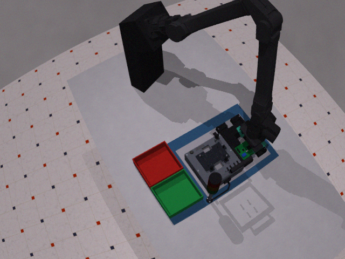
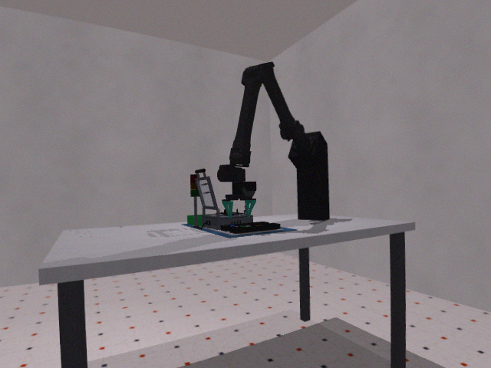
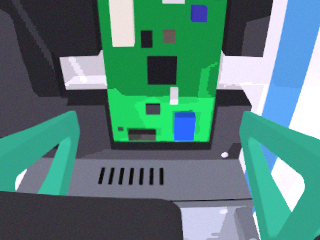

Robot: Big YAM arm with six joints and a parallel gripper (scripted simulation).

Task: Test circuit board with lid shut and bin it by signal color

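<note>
Right now my hand is 50 mm above the green circuit board and 10 mm to the right of it. Round my hand: latch hook 120 mm to the right, 80 mm behind, 20 mm above; then tester lid 150 mm to the right, 120 mm above, 110 mm ahead; then tester plate 160 mm to the right, 10 mm behind.
</note>
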